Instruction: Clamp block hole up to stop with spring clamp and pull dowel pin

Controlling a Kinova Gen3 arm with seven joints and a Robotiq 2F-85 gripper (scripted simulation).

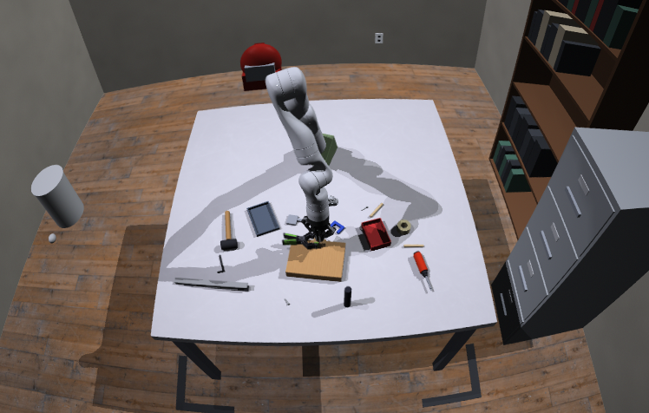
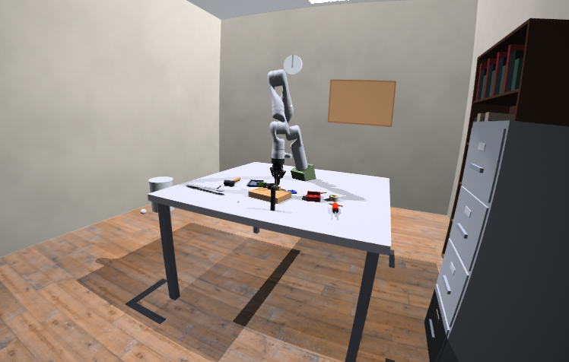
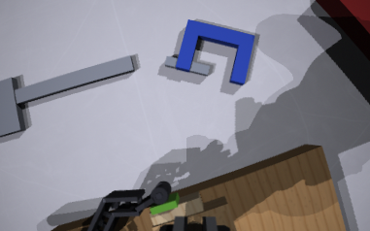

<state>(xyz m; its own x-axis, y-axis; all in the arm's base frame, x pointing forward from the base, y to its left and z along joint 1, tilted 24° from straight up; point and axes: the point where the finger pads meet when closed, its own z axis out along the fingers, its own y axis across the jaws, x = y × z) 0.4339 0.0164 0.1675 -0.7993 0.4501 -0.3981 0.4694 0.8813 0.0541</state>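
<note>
The round dowel pin lies 2 cm below my hand. From my hand the other things lie so: grey t-shaped tool: 13 cm behind, 8 cm below, 7 cm to the right; then wooden bench board: 6 cm below, 5 cm ahead, 2 cm to the right; then wooden block: 4 cm below.
</note>
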